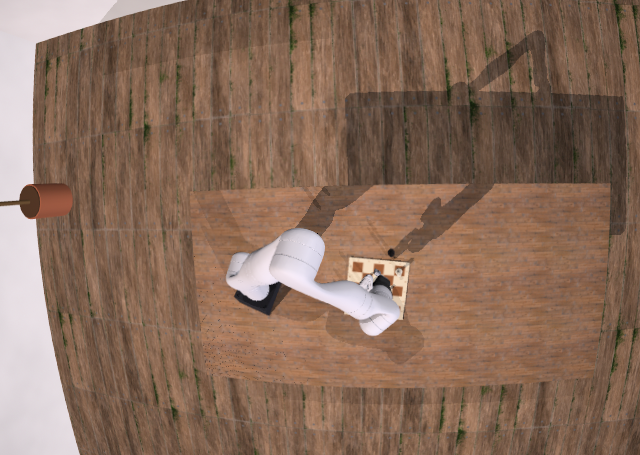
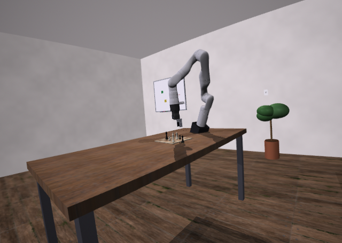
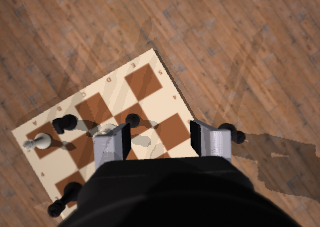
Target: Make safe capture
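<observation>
My gripper is now 110 mm above the black pawn, 30 mm to the left of it and 20 mm past it. Round my hand: tall white piece 90 mm below, 90 mm ahead, 10 mm to the left; then chessboard 120 mm below, 70 mm to the right, 20 mm ahead; then white pawn 110 mm below, 70 mm to the right, 60 mm ahead.
</observation>
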